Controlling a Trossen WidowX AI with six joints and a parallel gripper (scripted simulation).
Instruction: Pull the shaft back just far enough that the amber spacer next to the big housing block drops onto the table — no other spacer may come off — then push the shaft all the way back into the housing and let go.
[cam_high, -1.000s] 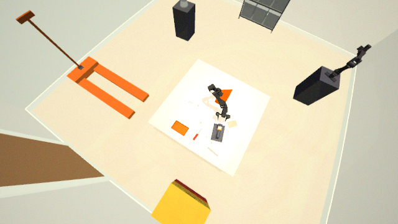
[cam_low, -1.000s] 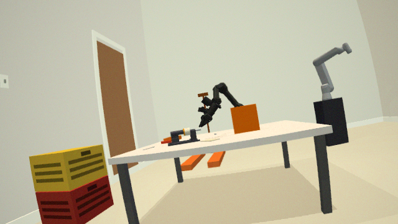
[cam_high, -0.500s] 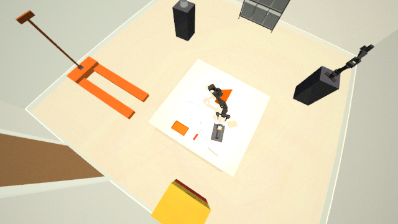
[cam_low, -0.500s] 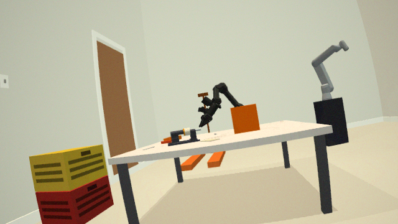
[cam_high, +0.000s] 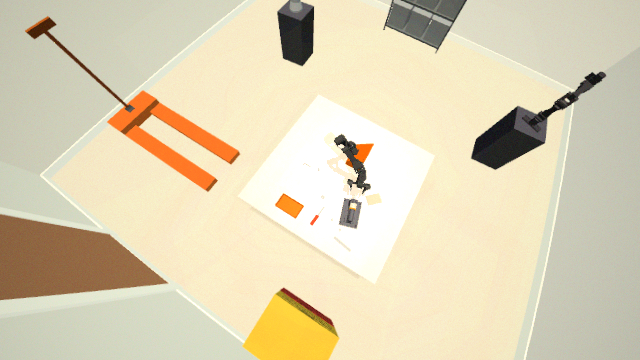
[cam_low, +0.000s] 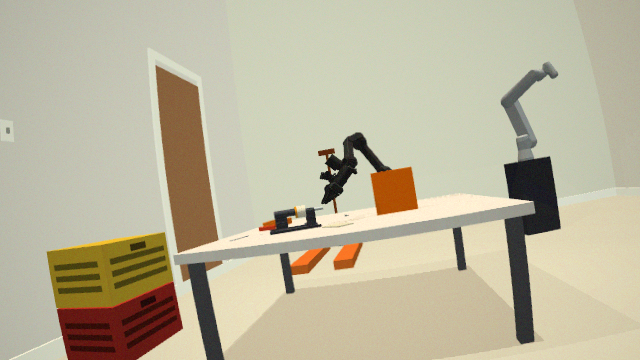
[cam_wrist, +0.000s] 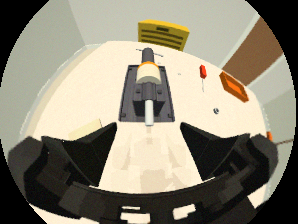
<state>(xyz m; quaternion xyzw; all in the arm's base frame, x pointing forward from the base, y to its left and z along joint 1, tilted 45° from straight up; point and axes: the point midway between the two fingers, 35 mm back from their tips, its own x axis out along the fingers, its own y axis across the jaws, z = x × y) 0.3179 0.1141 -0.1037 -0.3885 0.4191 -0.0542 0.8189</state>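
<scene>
Right now my gripper tip is 90 mm short of the grey shaft, 20 mm to the right of it and 20 mm above it. The rest, counted from my gripper tip: beige card: 60 mm behind, 160 mm to the left, 90 mm below; white spacer: 110 mm ahead, 20 mm to the left, 20 mm below; dark shaft fixture: 150 mm ahead, 30 mm to the left, 50 mm below.
</scene>
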